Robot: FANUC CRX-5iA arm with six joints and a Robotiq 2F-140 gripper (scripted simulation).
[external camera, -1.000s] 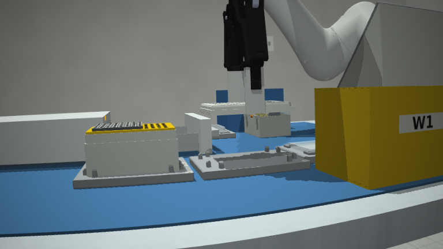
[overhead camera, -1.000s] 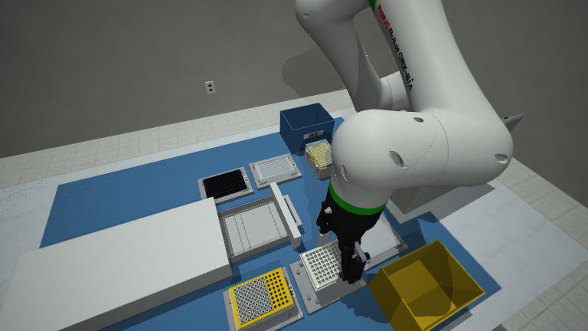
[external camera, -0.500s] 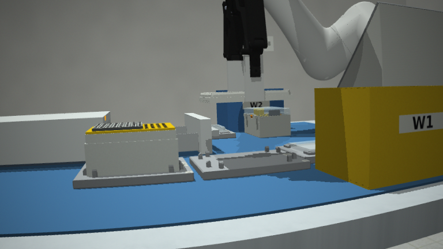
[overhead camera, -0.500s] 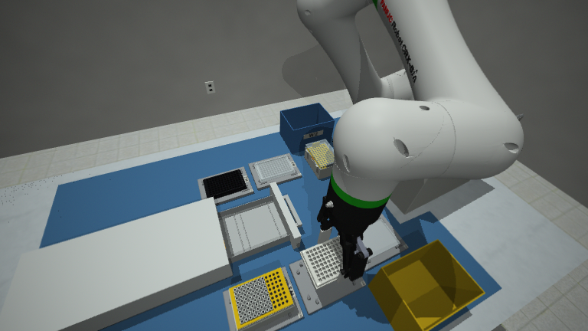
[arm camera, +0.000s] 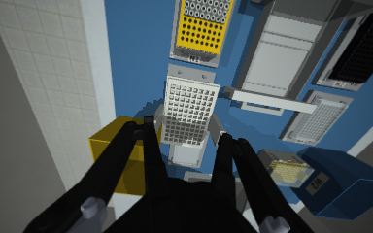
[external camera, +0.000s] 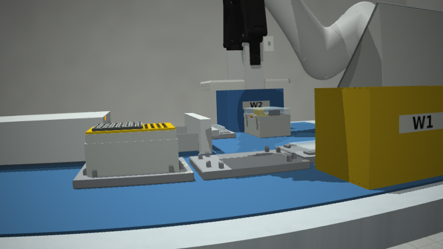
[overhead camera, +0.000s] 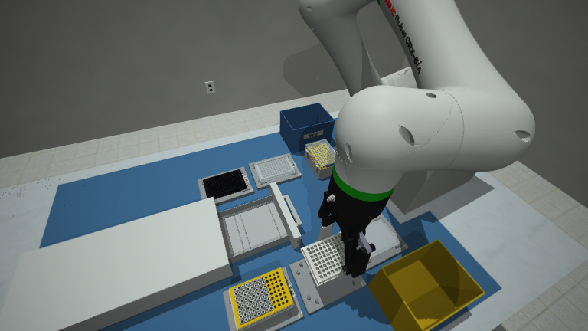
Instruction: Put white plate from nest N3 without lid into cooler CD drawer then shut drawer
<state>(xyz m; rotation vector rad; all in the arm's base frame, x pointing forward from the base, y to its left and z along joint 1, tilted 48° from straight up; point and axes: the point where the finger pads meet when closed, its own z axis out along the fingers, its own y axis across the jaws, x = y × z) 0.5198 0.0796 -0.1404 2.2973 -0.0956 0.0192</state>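
The drawer lies 14 cm ahead of my hand, 20 cm to the right of it and 12 cm below it. Also, from my hand: clear lid: 17 cm behind, 2 cm to the right, 13 cm below; white plate: 2 cm below; yellow tip box: 17 cm ahead, 2 cm to the right, 9 cm below.
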